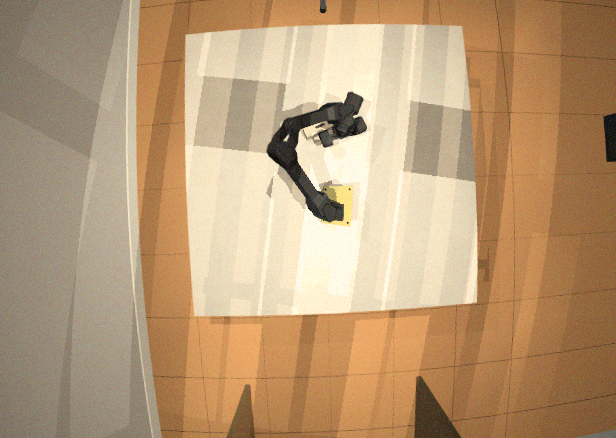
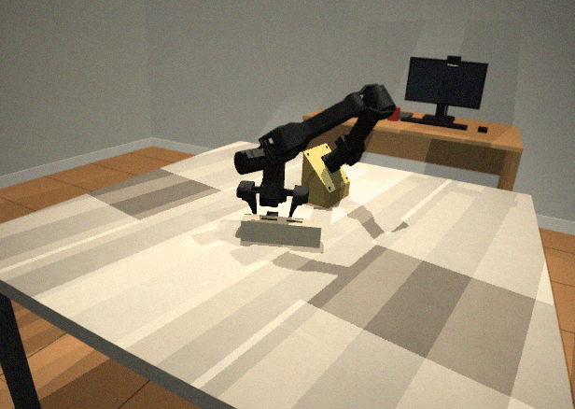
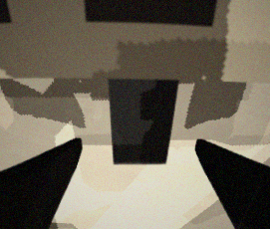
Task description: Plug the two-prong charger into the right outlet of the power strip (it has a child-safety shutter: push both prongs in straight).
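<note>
My gripper tip is 40 mm short of the dark charger, 20 mm to the right of it and 10 mm below it.
</note>
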